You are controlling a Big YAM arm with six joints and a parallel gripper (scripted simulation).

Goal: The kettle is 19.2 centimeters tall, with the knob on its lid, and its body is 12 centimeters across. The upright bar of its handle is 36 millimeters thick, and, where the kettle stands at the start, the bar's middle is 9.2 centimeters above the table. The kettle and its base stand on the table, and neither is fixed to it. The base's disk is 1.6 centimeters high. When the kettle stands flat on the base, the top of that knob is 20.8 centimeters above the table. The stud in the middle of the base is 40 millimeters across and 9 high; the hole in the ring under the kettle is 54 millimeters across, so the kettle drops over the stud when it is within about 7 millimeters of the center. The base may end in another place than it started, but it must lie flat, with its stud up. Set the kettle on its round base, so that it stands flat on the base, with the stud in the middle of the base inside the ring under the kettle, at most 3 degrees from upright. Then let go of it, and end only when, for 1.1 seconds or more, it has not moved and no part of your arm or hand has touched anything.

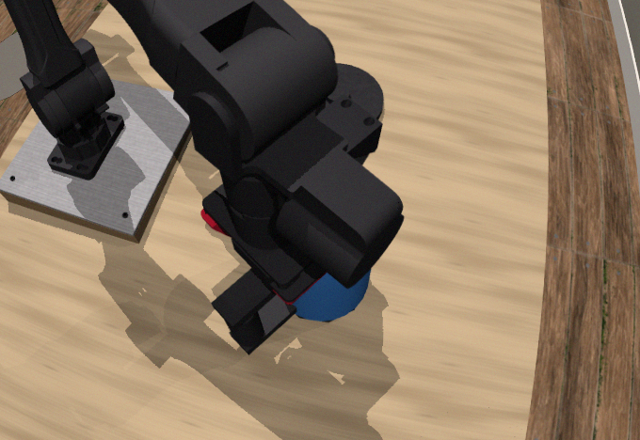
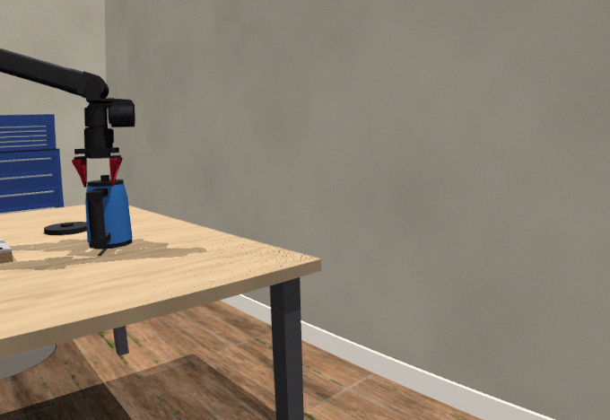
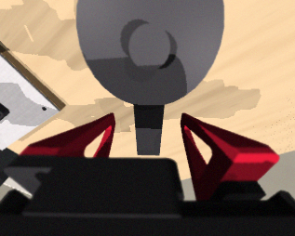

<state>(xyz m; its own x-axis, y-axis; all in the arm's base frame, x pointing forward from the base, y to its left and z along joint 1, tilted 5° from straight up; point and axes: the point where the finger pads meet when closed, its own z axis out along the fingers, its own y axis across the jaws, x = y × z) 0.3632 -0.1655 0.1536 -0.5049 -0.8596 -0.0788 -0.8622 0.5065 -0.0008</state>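
The blue kettle is 8 cm below my hand, 3 cm to the left of it and 2 cm ahead of it. The rest, counted from my hand: black round base 36 cm to the left, 16 cm below, 2 cm behind.
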